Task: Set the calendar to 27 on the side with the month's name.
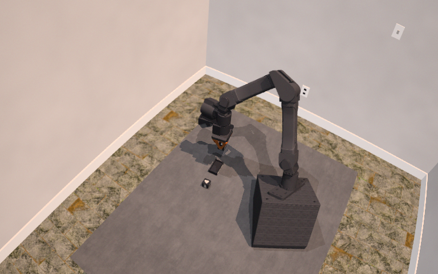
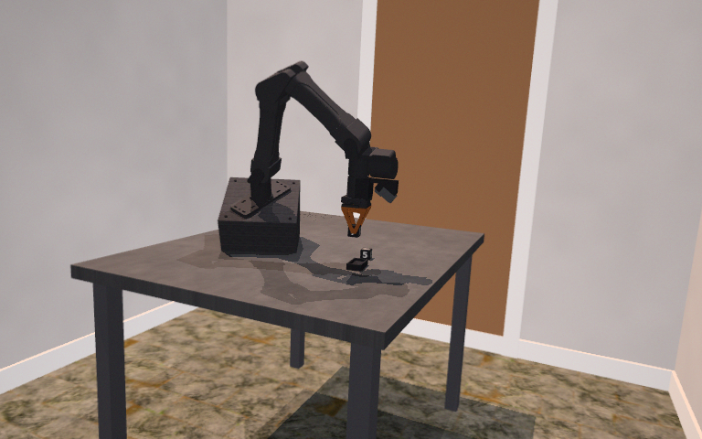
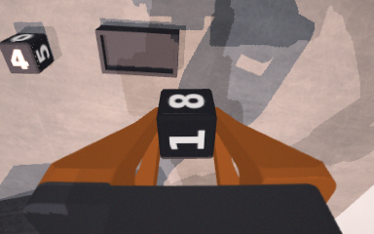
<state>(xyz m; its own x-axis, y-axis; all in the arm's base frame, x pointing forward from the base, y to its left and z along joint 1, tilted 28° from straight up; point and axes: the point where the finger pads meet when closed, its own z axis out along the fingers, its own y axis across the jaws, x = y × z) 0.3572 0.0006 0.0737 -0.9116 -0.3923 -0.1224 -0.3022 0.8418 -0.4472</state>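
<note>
Right now my hand is 1 cm past the black tray, 4 cm to the right of it and 11 cm above it. The rest, counted from my hand: black digit cube right at my hand; then black cube 4 cm behind, 15 cm to the left, 10 cm below.
</note>
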